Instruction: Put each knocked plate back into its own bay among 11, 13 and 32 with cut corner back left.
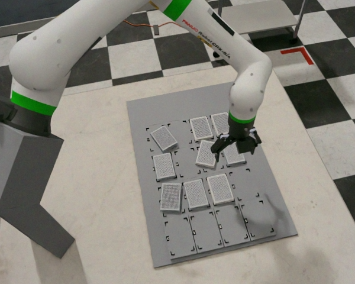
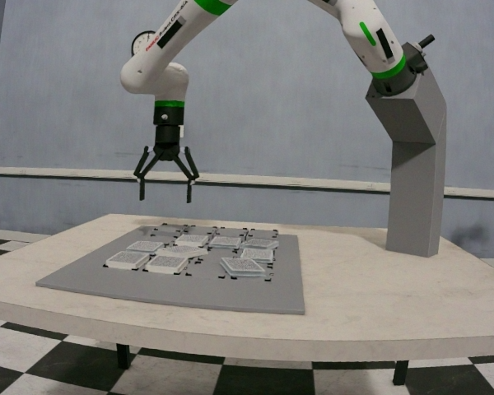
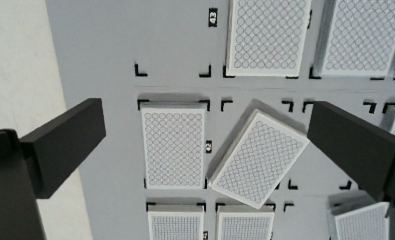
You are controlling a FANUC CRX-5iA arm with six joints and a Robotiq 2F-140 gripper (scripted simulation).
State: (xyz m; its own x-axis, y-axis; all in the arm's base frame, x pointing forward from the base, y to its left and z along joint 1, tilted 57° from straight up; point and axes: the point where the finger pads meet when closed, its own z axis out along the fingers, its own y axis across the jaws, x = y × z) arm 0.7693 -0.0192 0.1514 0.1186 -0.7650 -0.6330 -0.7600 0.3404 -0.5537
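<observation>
The plate lies 29 cm behind my hand, 20 cm to the left of it and 13 cm below it. Round my hand: bay label 21: 26 cm behind, 22 cm to the left, 14 cm below; bay label 11: 37 cm behind, 20 cm to the left, 14 cm below.
</observation>
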